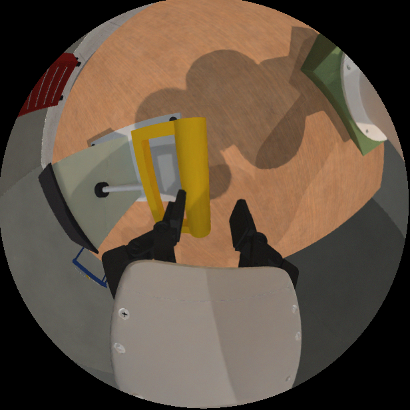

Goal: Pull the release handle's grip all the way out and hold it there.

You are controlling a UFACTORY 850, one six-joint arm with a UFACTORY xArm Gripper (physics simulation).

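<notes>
The release handle has a thick yellow grip bar (194, 170) joined to a flat yellow frame. A thin pale rod (122, 188) runs from a black collar on the pale green housing (77, 172) to this frame, and a length of it shows. My gripper (209, 205) is open around the lower part of the bar. Its left finger lies at the bar's left edge, over the frame's opening. Its right finger stands to the right of the bar, with a visible gap between them. Contact at the left finger cannot be made out for certain.
A light grey plate (166, 167) with dark bolts lies behind the yellow frame on the wooden table top (125, 60). A green block with a pale curved part (320, 72) stands at the upper right. A red slatted object (49, 85) is at the upper left, and a blue wire handle (90, 274) at the lower left.
</notes>
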